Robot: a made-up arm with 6 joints.
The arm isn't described. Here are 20 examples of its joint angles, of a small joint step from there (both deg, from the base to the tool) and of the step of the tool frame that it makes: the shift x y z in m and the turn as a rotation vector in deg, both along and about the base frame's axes.
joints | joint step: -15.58 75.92 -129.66 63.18 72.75 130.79 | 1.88 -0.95 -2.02 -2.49 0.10 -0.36
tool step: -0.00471 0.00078 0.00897 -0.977 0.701 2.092
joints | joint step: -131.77 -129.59 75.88 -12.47 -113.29 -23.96 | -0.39 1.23 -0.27 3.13 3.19 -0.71
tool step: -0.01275 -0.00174 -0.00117 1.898 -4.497 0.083
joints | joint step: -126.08 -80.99 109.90 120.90 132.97 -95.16 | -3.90 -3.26 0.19 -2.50 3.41 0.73
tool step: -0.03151 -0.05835 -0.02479 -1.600 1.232 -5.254
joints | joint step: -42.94 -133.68 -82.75 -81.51 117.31 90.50 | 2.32 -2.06 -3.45 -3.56 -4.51 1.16
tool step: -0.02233 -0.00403 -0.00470 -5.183 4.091 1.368
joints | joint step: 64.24 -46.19 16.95 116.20 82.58 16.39 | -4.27 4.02 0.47 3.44 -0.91 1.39
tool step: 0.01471 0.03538 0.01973 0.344 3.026 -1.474
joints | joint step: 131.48 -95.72 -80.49 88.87 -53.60 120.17 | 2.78 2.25 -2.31 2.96 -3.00 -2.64
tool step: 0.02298 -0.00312 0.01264 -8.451 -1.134 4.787
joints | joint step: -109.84 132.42 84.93 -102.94 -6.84 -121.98 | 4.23 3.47 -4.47 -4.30 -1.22 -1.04
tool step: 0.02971 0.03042 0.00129 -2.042 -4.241 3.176
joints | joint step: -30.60 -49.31 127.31 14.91 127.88 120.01 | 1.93 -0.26 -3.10 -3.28 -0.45 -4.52
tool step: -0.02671 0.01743 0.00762 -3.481 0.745 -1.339
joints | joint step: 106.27 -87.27 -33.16 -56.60 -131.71 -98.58 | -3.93 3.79 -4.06 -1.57 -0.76 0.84
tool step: -0.02154 0.03901 0.02207 -3.631 2.016 -3.393
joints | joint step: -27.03 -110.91 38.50 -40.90 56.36 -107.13 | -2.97 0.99 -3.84 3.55 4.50 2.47
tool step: 0.00445 0.00270 -0.02393 7.010 4.221 -1.492
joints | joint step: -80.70 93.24 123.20 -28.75 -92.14 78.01 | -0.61 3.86 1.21 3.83 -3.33 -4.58
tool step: 0.01895 -0.00663 -0.01667 -0.661 -9.218 -3.161
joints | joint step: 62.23 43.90 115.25 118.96 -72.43 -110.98 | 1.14 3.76 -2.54 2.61 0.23 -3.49
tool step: 0.02446 -0.05353 -0.00521 3.546 2.248 7.859
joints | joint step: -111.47 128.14 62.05 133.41 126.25 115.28 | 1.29 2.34 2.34 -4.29 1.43 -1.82
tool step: -0.04137 -0.00216 0.01991 3.623 -5.895 6.788
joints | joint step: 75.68 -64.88 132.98 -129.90 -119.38 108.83 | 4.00 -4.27 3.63 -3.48 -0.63 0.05
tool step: -0.00102 -0.04128 -0.05128 5.720 -5.530 1.803
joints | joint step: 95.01 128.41 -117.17 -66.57 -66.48 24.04 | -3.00 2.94 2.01 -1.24 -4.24 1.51
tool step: -0.00939 0.02817 -0.01296 -5.624 0.873 -3.725
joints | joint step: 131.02 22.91 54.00 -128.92 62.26 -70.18 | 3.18 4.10 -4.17 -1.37 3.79 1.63
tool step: 0.00319 0.03531 -0.03095 1.376 1.635 4.496
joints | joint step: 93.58 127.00 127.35 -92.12 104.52 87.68 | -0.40 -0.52 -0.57 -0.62 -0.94 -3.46
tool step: 0.00621 -0.00224 0.00168 0.340 2.364 1.729
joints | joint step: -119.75 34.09 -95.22 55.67 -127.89 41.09 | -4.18 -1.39 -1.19 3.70 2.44 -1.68
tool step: 0.00057 -0.01407 -0.00149 0.308 4.723 -0.993
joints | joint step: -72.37 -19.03 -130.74 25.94 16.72 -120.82 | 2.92 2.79 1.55 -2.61 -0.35 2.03
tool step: -0.03255 0.02055 -0.01587 -1.420 -3.512 -2.697
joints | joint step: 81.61 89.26 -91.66 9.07 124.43 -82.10 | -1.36 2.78 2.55 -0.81 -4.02 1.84
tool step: -0.02033 -0.02205 -0.01296 -2.094 2.235 -5.547
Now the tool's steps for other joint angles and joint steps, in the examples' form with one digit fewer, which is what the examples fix.
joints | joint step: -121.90 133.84 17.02 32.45 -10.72 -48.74 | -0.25 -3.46 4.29 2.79 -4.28 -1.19
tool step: 0.0052 -0.0096 0.0320 4.75 6.07 -0.64
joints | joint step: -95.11 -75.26 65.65 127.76 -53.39 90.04 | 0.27 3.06 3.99 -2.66 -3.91 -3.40
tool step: 0.0069 -0.0197 -0.0144 -4.92 1.79 0.77
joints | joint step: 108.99 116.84 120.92 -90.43 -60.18 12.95 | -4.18 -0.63 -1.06 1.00 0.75 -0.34
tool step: -0.0334 0.0173 -0.0075 2.38 -0.77 -5.06
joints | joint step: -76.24 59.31 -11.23 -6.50 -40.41 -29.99 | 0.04 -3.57 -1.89 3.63 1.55 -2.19
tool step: -0.0012 0.0358 -0.0011 -5.60 0.90 5.25
